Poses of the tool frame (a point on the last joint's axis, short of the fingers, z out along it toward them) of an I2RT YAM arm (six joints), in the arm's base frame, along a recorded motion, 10 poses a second.
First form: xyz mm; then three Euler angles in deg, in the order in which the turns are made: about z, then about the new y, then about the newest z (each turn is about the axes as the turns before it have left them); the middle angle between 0 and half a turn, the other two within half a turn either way.
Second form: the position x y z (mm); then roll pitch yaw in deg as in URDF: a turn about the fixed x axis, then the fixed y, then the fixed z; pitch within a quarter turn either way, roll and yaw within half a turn. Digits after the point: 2 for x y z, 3 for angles.
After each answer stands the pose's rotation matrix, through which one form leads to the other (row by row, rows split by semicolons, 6 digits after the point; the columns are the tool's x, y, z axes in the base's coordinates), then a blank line. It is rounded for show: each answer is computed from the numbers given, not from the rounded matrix.
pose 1, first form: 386.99 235.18 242.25 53.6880 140.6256 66.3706
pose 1, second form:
386.99 235.18 242.25 143.062 14.731 162.373
-0.921725 0.096405 0.375671; 0.292861 0.808033 0.511190; -0.254274 0.581197 -0.773017

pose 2, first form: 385.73 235.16 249.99 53.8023 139.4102 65.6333
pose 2, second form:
385.73 235.16 249.99 142.029 15.571 162.783
-0.920130 0.075584 0.384250; 0.285136 0.801882 0.525055; -0.268437 0.592682 -0.759387

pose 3, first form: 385.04 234.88 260.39 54.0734 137.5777 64.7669
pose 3, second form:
385.04 234.88 260.39 140.421 16.713 163.256
-0.917148 0.046598 0.395814; 0.275933 0.790860 0.546262; -0.287579 0.610221 -0.738193

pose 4, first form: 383.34 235.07 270.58 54.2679 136.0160 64.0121
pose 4, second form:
383.34 235.07 270.58 139.056 17.716 163.596
-0.913803 0.022020 0.405560; 0.269011 0.780923 0.563730; -0.304298 0.624239 -0.719534

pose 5, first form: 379.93 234.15 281.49 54.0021 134.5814 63.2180
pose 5, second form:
379.93 234.15 281.49 137.828 18.720 163.511
-0.908149 0.003752 0.418631; 0.268820 0.771805 0.576241; -0.320940 0.635849 -0.701922

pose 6, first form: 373.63 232.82 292.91 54.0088 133.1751 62.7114
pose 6, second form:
373.63 232.82 292.91 136.553 19.533 163.451
-0.903410 -0.013608 0.428561; 0.268442 0.761429 0.590054; -0.334349 0.648105 -0.684230

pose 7, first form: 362.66 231.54 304.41 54.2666 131.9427 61.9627
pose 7, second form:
362.66 231.54 304.41 135.513 20.464 163.860
-0.899960 -0.037020 0.434398; 0.260448 0.753399 0.603786; -0.349627 0.656521 -0.668387

